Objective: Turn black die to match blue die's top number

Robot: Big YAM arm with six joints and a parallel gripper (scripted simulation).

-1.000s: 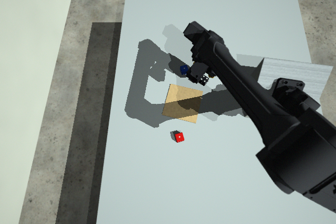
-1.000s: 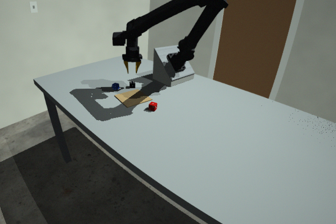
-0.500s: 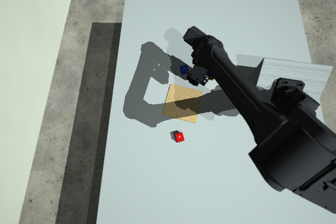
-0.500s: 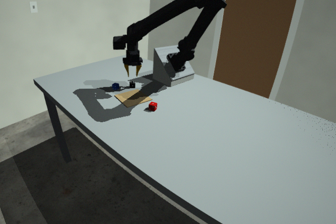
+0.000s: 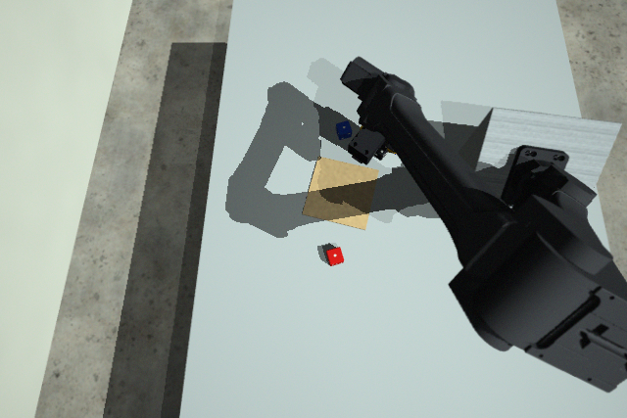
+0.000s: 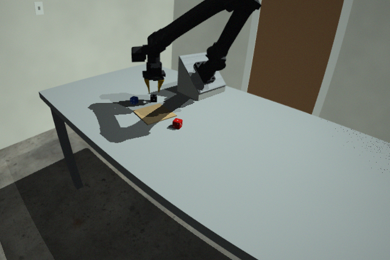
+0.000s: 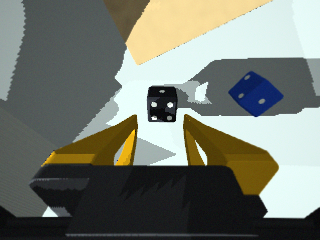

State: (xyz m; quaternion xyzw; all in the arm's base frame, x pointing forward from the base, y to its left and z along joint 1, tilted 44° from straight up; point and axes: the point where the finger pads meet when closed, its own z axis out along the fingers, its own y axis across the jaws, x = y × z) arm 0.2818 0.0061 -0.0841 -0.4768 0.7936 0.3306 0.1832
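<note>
Right now the black die is 40 mm below my hand. From my hand the other things lie so: red die: 60 mm ahead, 250 mm to the left, 40 mm below; blue die: 90 mm ahead, 40 mm to the right, 40 mm below; tan mat: 70 mm ahead, 110 mm to the left, 50 mm below.
</note>
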